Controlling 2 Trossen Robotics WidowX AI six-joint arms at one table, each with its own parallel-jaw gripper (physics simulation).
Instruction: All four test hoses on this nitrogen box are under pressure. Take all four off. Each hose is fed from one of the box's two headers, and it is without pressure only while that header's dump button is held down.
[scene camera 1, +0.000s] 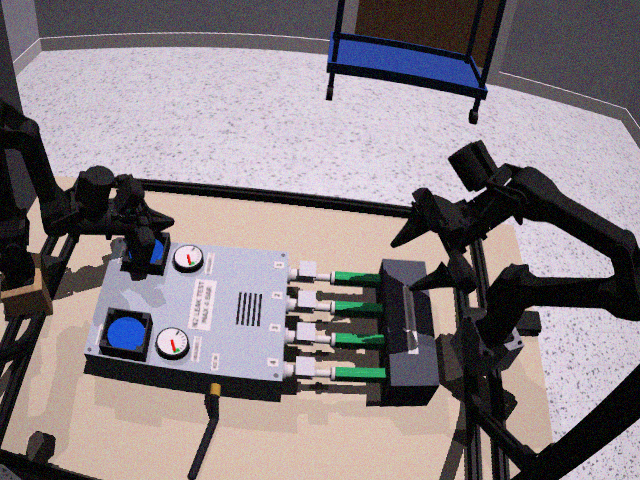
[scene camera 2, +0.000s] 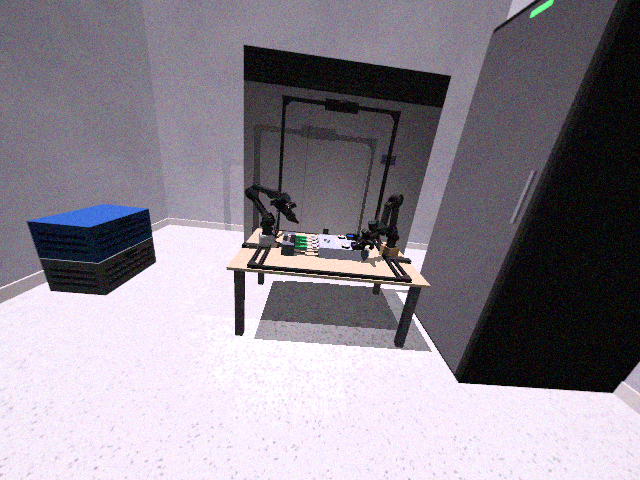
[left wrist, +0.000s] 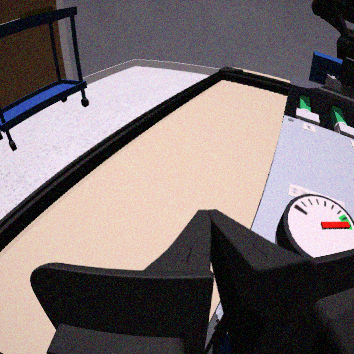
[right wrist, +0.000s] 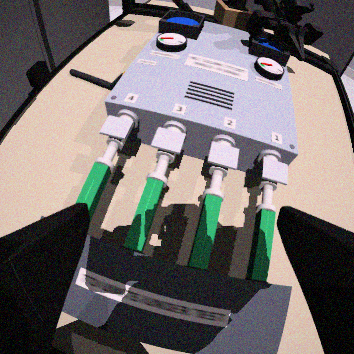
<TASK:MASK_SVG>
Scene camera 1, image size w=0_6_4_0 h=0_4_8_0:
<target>my left gripper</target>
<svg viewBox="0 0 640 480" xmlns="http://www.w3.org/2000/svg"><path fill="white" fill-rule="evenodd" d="M117 175L114 180L118 188L116 190L117 194L115 198L108 199L105 207L106 222L103 235L106 236L106 240L111 240L112 235L124 236L125 240L130 241L131 235L134 234L132 252L138 265L149 265L156 244L154 235L173 226L175 220L148 207L144 200L145 192L142 188L142 183L135 180L132 174Z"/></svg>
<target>my right gripper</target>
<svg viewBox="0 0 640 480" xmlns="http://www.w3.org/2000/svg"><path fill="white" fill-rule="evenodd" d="M419 188L412 192L416 202L411 202L412 210L408 221L390 245L392 248L396 248L432 231L438 234L450 259L447 266L441 261L435 271L415 282L409 287L409 290L415 292L455 287L458 291L462 290L467 296L475 291L479 281L471 265L463 256L467 252L465 247L480 237L484 241L488 238L486 233L491 230L473 200L467 202L464 198L456 203L452 203L443 197L433 195L428 188Z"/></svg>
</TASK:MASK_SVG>
